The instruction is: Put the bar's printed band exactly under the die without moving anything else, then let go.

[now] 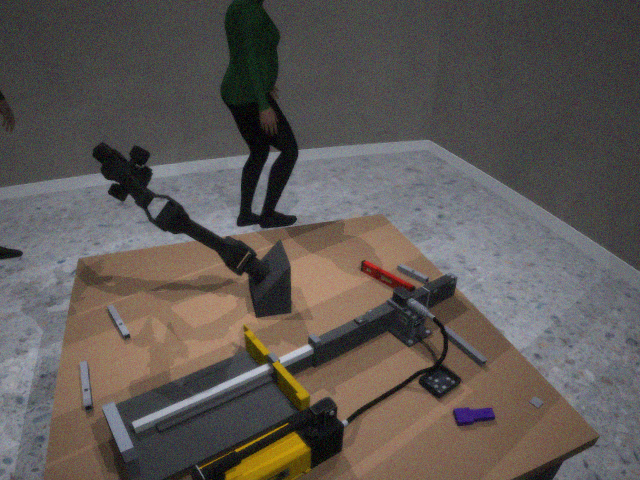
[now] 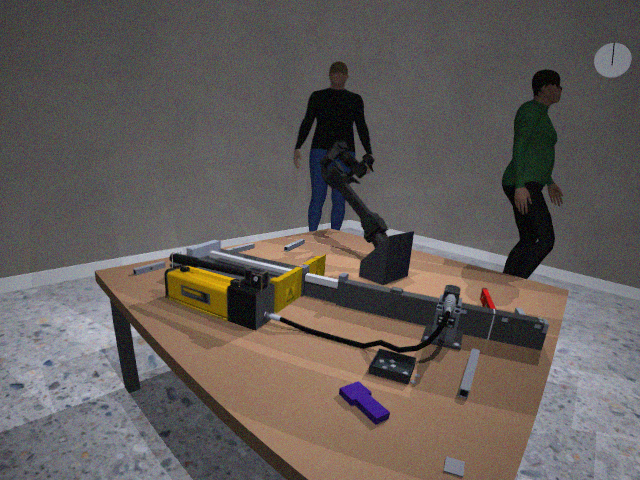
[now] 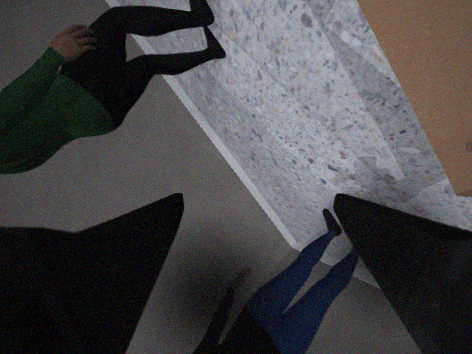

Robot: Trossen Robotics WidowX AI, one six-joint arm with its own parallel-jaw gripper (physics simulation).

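Frame: origin at the arm's base, x ahead, y left, z up, level; centimetres.
Where they show: gripper, between the fingertips: (image 2: pixel 366 177) (image 3: pixel 258 200); arm's base, origin of its link: (image 1: pixel 262 272) (image 2: pixel 386 249).
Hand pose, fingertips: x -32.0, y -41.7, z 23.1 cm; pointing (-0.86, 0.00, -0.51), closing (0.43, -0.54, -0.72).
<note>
Things, the pixels of their top centre, and the offset from my fingertips. "spot": a spot on its surface instead.
- upright yellow plate, a spot on its surface: (image 1: pixel 292 384) spot: dx +80.0, dy +43.8, dz -23.8 cm
- dark beam, a spot on its surface: (image 1: pixel 356 327) spot: dx +60.5, dy +64.9, dz -25.5 cm
- bracket, a spot on its surface: (image 2: pixel 443 330) spot: dx +60.0, dy +84.1, dz -29.7 cm
- black unit, a spot on its surface: (image 1: pixel 273 459) spot: dx +99.6, dy +36.7, dz -24.7 cm
- dark box, a spot on its surface: (image 2: pixel 392 364) (image 1: pixel 435 380) spot: dx +78.3, dy +82.7, dz -32.6 cm
- purple piece, centre of its top: (image 2: pixel 365 399) (image 1: pixel 475 413) dx +92.5, dy +87.6, dz -31.6 cm
- red level, centre of its top: (image 2: pixel 489 300) (image 1: pixel 387 273) dx +31.1, dy +84.4, dz -29.1 cm
A long pale bar (image 1: pixel 206 395) (image 2: pixel 321 280) lies over the dark bed and passes through the upright yellow plate (image 1: pixel 292 384) (image 2: pixel 287 289). Its right end meets a dark beam (image 1: pixel 356 327) (image 2: pixel 382 303). I cannot make out a printed band on the bar, and cannot tell which part is the die. A bracket (image 1: pixel 409 326) (image 2: pixel 443 330) at the beam's right part holds a grey cylinder with a black cable. My gripper (image 1: pixel 128 173) (image 2: pixel 362 172) (image 3: pixel 258 200) is open and empty, raised high behind the bed and far from the bar.
A yellow and black unit (image 1: pixel 273 459) (image 2: pixel 201 294) stands in front of the bed, cabled to the cylinder. A dark box (image 1: pixel 439 381) (image 2: pixel 392 364), a purple piece (image 1: pixel 473 415) (image 2: pixel 364 403), a red level (image 1: pixel 386 275) (image 2: pixel 486 299) and several short grey bars lie on the table.
</note>
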